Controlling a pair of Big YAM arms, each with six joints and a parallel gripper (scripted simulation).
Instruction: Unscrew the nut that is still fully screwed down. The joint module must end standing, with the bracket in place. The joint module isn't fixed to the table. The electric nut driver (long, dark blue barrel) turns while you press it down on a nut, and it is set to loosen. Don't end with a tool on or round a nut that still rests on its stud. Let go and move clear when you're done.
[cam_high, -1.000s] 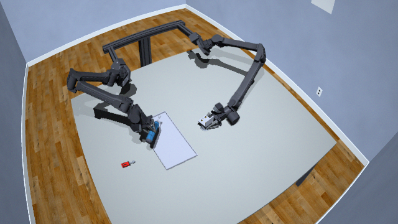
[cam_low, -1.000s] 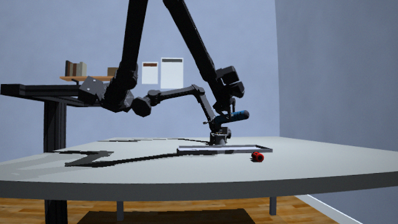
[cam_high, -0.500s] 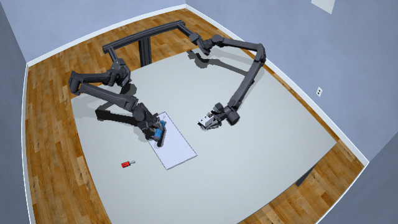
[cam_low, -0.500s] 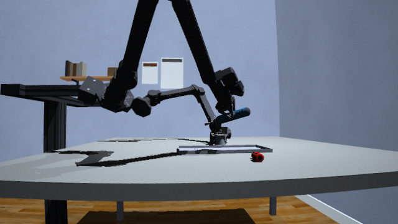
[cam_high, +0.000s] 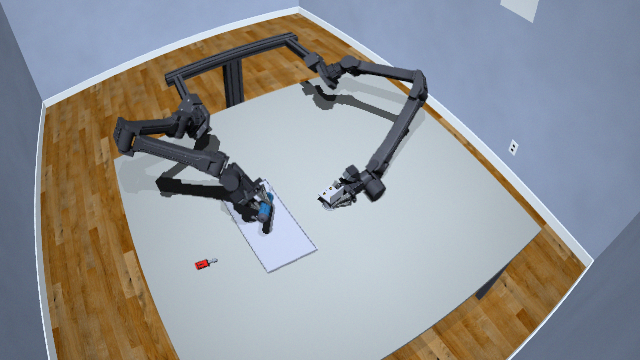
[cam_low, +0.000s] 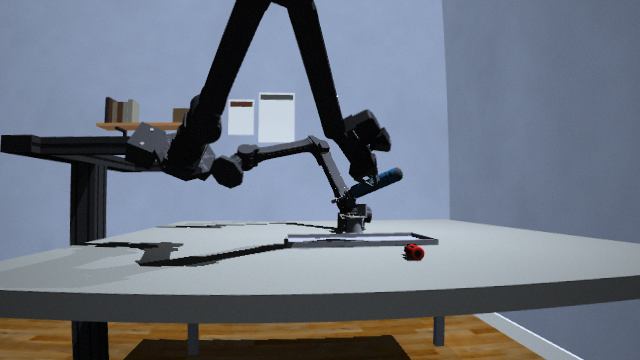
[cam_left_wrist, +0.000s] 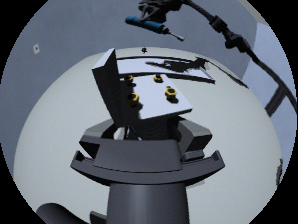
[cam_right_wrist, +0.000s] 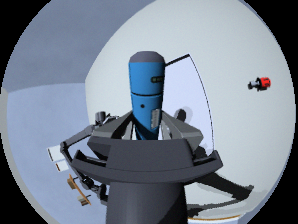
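The bracket lies 50 mm above my left hand. The rest, counted from my left hand: red tool 30 mm ahead, 590 mm to the right, 10 mm below.
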